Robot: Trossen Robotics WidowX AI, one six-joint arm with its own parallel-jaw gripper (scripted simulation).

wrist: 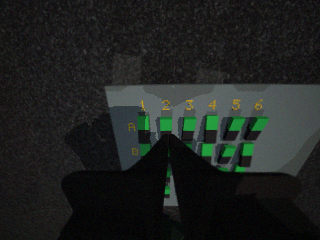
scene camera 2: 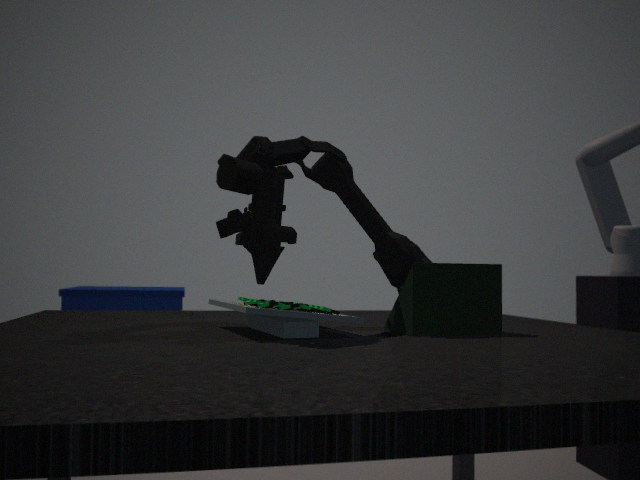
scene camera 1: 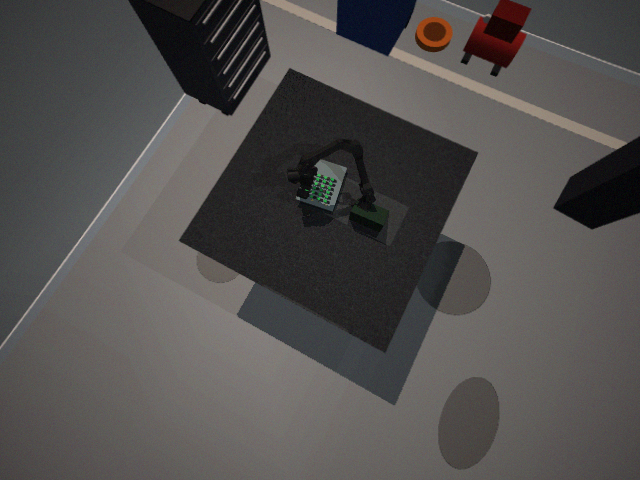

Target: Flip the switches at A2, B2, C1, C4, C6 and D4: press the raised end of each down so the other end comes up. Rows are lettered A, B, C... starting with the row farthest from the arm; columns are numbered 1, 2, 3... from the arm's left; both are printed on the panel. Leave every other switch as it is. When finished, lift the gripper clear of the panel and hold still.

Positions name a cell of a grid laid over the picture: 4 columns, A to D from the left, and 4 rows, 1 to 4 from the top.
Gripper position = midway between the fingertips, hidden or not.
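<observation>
Scene camera 2 shows my gripper (scene camera 2: B3), shut and holding nothing. The wrist view also shows my gripper (wrist: C3).
</observation>
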